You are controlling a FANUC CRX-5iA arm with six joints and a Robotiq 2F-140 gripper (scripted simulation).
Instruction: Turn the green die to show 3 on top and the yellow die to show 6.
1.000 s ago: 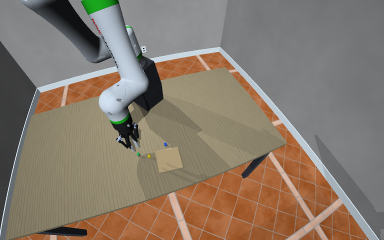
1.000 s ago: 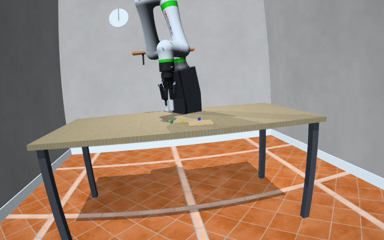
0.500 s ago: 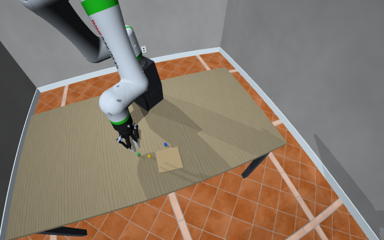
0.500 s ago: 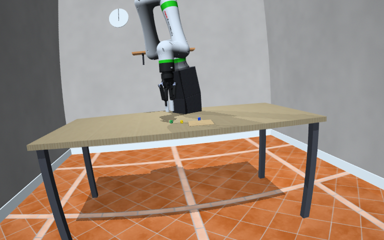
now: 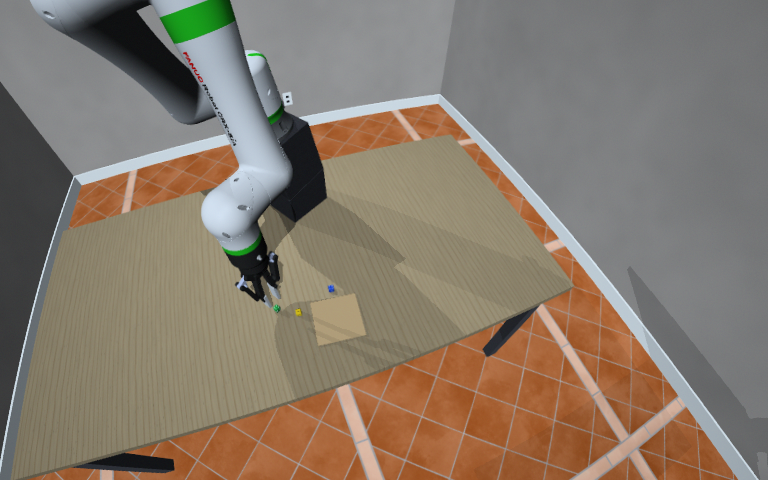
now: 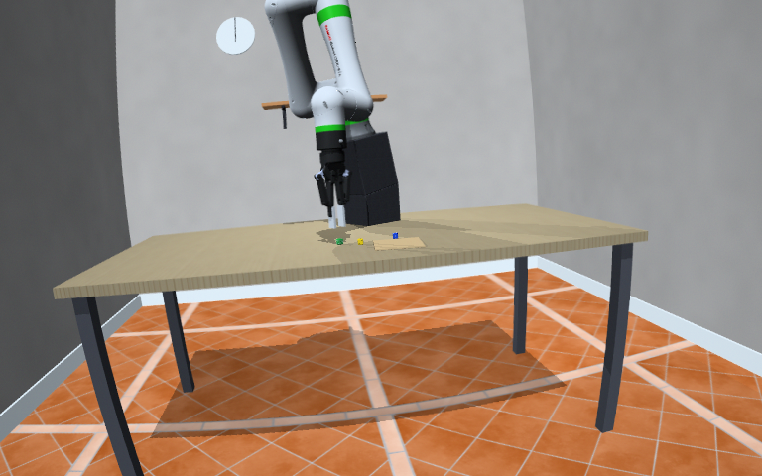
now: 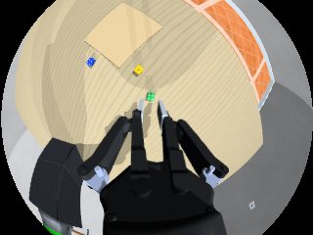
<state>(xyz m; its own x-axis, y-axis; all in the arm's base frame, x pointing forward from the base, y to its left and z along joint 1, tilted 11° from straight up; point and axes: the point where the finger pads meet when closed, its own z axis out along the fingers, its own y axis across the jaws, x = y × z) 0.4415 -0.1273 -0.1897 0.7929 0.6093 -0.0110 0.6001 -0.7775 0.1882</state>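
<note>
The green die is 1 cm ahead of my hand and 8 cm below it. Also, from my hand: tan mat: 8 cm ahead, 17 cm to the left, 8 cm below; blue die: 2 cm behind, 18 cm to the left, 8 cm below; yellow die: 3 cm ahead, 7 cm to the left, 8 cm below.
</note>
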